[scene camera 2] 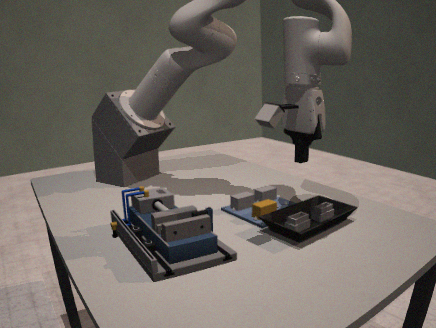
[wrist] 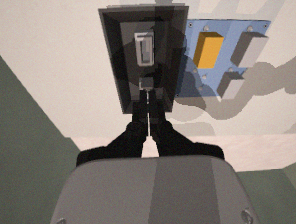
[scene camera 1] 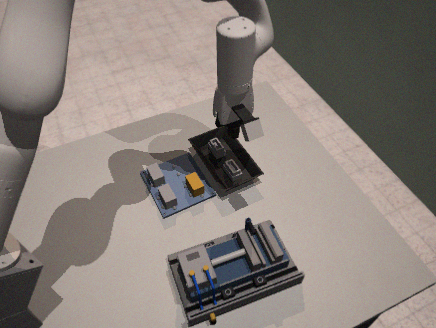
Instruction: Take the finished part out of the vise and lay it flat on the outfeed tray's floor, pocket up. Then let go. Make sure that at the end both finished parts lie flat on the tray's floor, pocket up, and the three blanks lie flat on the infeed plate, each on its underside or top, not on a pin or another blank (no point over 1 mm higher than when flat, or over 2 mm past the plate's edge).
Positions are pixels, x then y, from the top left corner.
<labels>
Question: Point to an orange block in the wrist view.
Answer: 208, 45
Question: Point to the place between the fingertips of my gripper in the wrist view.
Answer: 147, 100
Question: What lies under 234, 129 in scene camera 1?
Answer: My gripper.
</labels>
